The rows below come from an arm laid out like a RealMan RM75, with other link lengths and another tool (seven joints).
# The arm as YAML. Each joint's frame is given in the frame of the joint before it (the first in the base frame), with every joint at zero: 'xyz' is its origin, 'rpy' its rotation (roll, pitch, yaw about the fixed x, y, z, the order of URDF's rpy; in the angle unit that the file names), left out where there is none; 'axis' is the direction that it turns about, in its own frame. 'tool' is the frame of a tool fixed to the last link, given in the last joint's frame.
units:
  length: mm
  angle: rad
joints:
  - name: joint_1
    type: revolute
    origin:
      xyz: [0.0, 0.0, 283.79]
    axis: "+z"
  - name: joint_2
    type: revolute
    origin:
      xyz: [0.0, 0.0, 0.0]
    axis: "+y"
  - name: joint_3
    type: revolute
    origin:
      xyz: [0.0, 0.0, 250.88]
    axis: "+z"
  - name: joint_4
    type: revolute
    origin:
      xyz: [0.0, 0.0, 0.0]
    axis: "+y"
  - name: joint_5
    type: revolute
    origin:
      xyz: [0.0, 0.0, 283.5]
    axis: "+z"
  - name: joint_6
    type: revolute
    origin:
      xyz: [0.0, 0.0, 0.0]
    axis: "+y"
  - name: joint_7
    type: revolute
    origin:
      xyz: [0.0, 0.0, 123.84]
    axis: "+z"
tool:
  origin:
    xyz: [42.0, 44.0, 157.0]
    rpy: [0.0, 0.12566, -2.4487]
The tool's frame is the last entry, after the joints.
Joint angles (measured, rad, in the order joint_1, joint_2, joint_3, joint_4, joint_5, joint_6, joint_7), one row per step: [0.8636, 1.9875, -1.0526, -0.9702, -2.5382, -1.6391, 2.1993]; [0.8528, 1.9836, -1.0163, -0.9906, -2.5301, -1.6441, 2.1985]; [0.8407, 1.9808, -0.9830, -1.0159, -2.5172, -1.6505, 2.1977]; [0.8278, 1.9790, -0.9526, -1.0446, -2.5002, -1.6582, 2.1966]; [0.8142, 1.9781, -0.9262, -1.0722, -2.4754, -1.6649, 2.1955]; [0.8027, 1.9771, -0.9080, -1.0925, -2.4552, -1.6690, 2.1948]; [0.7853, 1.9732, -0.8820, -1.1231, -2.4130, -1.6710, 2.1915]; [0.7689, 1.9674, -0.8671, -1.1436, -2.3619, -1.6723, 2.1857]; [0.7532, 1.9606, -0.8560, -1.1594, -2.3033, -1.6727, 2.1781]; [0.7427, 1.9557, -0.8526, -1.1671, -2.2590, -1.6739, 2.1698]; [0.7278, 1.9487, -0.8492, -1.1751, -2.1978, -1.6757, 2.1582]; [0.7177, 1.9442, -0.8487, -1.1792, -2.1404, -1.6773, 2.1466]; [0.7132, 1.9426, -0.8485, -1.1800, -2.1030, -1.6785, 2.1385]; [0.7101, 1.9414, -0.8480, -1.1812, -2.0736, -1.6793, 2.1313]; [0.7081, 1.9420, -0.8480, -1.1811, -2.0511, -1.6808, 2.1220]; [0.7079, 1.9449, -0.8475, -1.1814, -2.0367, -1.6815, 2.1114]
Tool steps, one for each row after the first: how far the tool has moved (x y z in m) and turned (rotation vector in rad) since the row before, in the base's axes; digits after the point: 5 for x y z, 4 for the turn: [-0.00226, 0.00481, 0.00819, 0.0314, 0.0288, -0.0088]; [-0.00348, 0.00432, 0.00835, 0.0307, 0.0306, -0.0043]; [-0.00444, 0.00369, 0.00844, 0.0294, 0.0316, -0.0001]; [-0.00569, 0.00286, 0.00737, 0.0266, 0.0360, 0.0029]; [-0.00375, 0.00188, 0.00569, 0.0202, 0.0265, 0.0022]; [-0.00787, 0.00420, 0.00963, 0.0350, 0.0464, 0.0115]; [-0.00833, 0.00212, 0.00728, 0.0231, 0.0462, 0.0166]; [-0.00960, 0.00145, 0.00677, 0.0194, 0.0494, 0.0214]; [-0.00711, -0.00015, 0.00373, 0.0080, 0.0341, 0.0196]; [-0.00920, -0.00090, 0.00508, 0.0092, 0.0463, 0.0261]; [-0.01019, -0.00139, 0.00334, 0.0042, 0.0437, 0.0281]; [-0.00747, -0.00113, 0.00160, 0.0009, 0.0297, 0.0198]; [-0.00609, -0.00076, 0.00162, 0.0019, 0.0231, 0.0171]; [-0.00471, -0.00112, 0.00044, -0.0004, 0.0176, 0.0165]; [-0.00375, -0.00075, -0.00047, 0.0001, 0.0120, 0.0160]
